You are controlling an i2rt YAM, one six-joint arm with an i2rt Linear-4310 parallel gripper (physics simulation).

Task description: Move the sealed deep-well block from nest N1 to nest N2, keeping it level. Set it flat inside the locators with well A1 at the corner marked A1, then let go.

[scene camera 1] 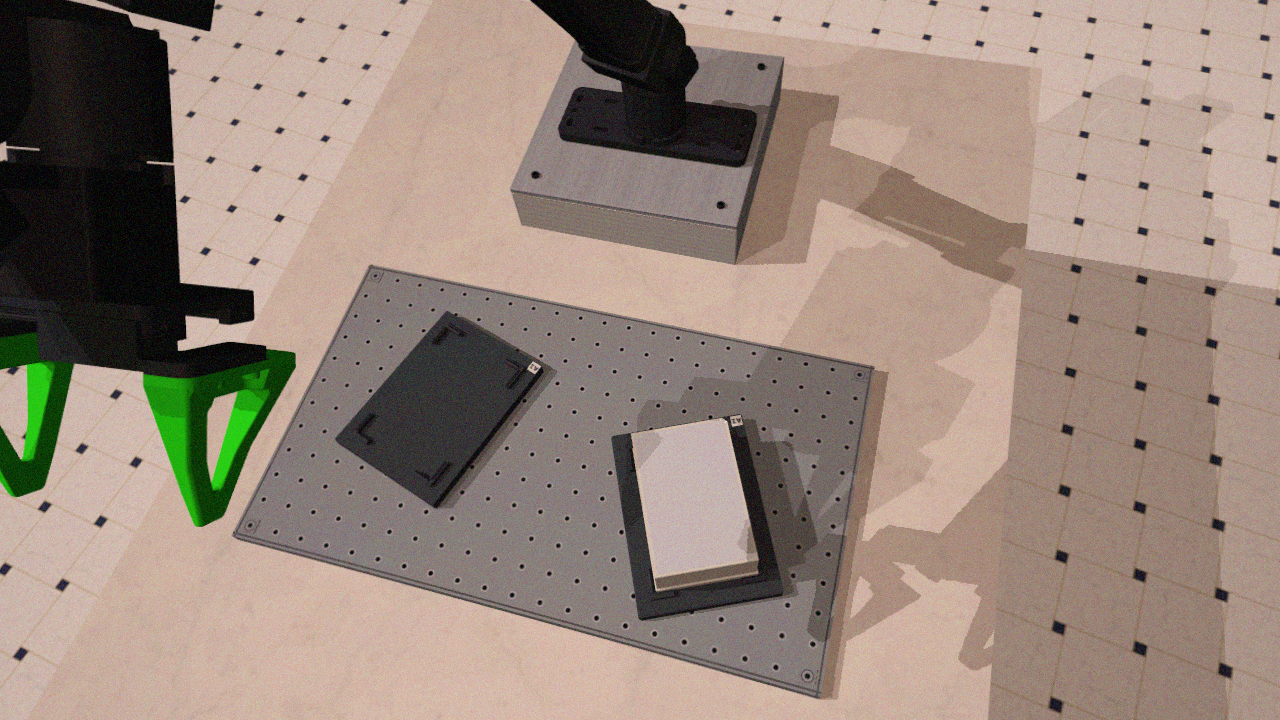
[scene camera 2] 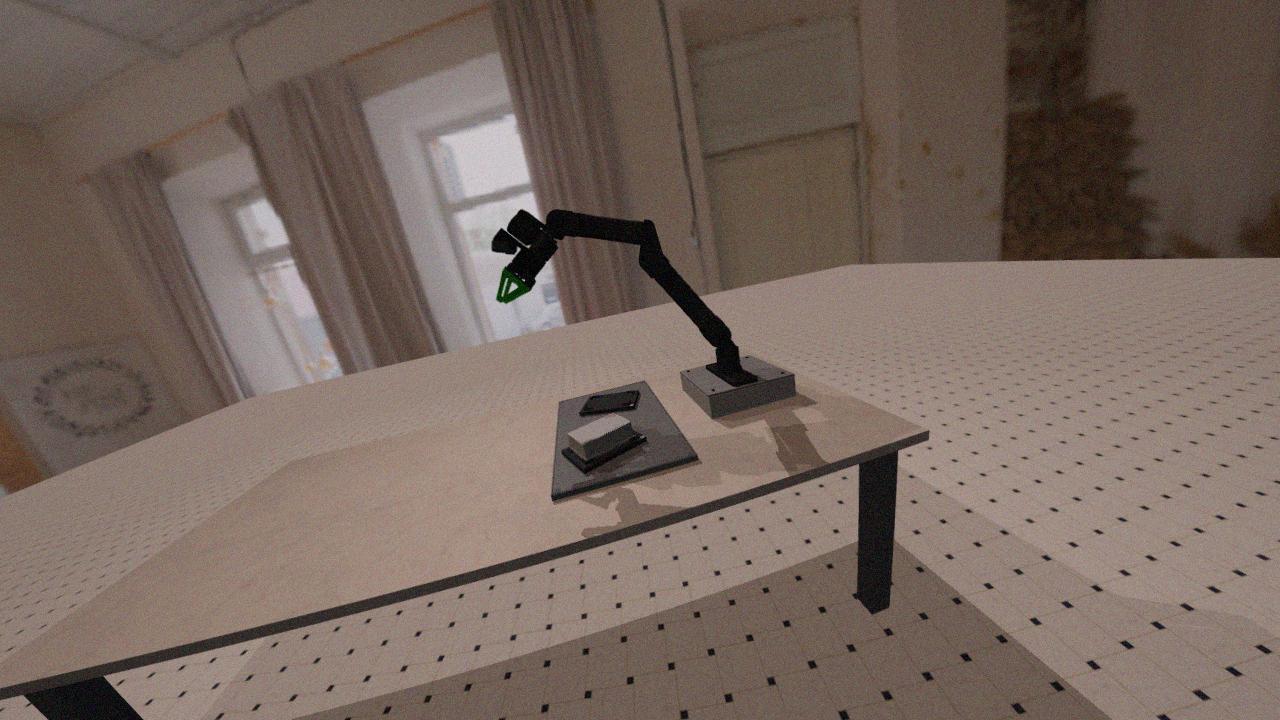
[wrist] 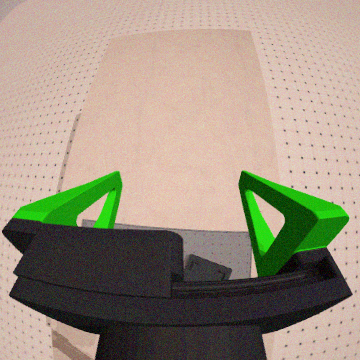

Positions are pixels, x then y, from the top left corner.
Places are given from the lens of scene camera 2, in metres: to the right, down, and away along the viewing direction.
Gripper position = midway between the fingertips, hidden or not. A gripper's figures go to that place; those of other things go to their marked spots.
my gripper (scene camera 2: 501, 301): -0.36, -0.15, 0.89
block (scene camera 2: 607, 433): -0.07, 0.16, 0.75
perforated plate (scene camera 2: 665, 443): 0.06, 0.19, 0.77
